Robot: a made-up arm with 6 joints.
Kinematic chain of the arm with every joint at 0, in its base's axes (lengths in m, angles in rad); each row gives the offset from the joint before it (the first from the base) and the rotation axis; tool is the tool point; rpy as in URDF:
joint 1: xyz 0 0 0.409 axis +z
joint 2: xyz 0 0 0 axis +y
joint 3: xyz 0.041 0 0.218 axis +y
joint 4: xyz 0.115 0 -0.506 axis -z
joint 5: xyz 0 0 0 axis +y
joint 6: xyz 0.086 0 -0.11 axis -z
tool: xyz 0 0 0 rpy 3.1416 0 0
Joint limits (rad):
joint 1: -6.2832..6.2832
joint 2: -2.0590..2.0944
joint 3: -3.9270..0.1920
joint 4: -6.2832..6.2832
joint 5: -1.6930..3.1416
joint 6: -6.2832..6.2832
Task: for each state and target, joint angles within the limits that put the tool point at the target. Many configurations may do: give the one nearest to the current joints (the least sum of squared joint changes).
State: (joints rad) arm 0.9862 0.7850 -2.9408 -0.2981 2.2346 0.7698
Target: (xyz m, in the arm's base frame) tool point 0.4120 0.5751 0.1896
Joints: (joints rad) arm 1.0020 1.4008 -2.5852 -0.2755 2.0595 0.7698
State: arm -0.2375 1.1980 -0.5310 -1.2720 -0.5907 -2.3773
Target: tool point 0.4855 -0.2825 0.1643
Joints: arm -0.7482 0.5809 -1.0431 -1.1348 -0.6780 -2.3773
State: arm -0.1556 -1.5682 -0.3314 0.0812 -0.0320 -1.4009
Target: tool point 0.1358 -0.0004 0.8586
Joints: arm -0.0308 -2.0532 -0.1024 -0.0310 -0.3981 -1.4009
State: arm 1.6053 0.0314 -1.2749 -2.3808 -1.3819 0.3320
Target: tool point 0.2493 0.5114 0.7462
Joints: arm 0.9334 0.0813 -1.8503 -2.2992 -0.8411 0.3320
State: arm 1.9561 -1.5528 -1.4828 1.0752 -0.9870 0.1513
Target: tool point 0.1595 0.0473 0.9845
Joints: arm 2.4822 -1.4207 -1.2096 1.3324 -0.9999 0.1513
